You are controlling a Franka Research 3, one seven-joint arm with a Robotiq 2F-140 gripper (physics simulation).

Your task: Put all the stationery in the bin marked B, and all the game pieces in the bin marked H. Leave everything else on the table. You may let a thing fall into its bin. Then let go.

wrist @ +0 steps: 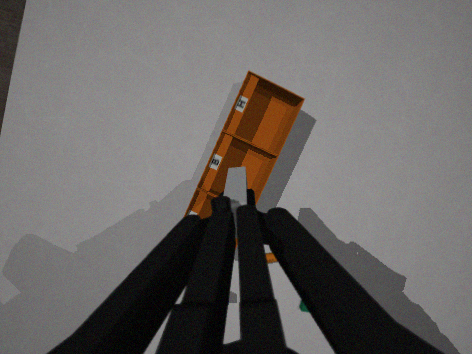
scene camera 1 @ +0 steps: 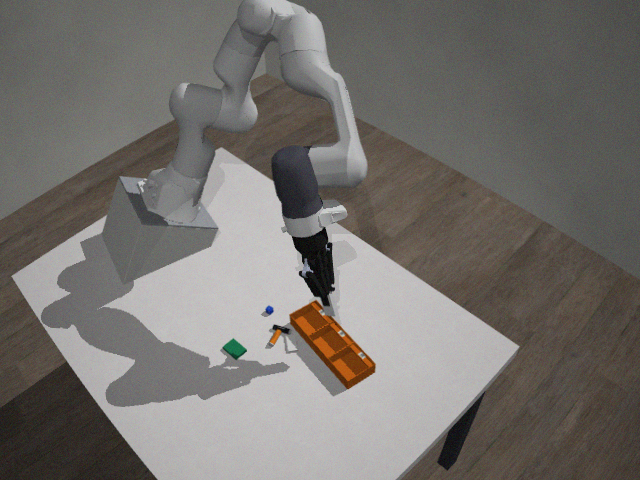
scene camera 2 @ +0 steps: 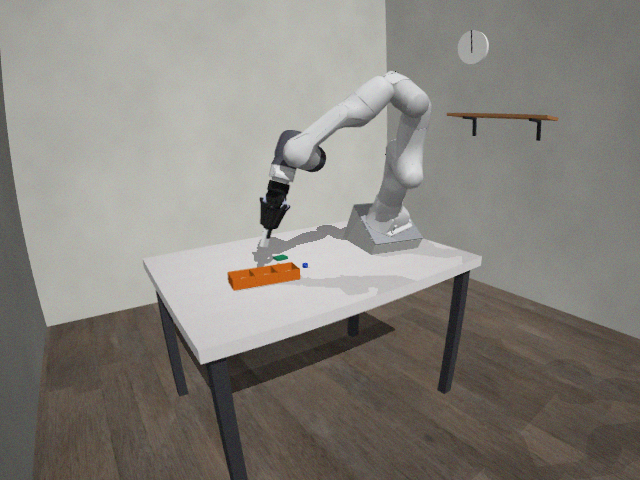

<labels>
my gripper: wrist; scene camera 1 331, 314; scene camera 2
orange tray: wrist 261, 118; scene camera 1; scene camera 2
same spot on my gripper: (wrist: 198, 254) = (scene camera 2: 271, 217)
same spot on orange tray: (scene camera 2: 254, 277) = (scene camera 1: 355, 343)
</labels>
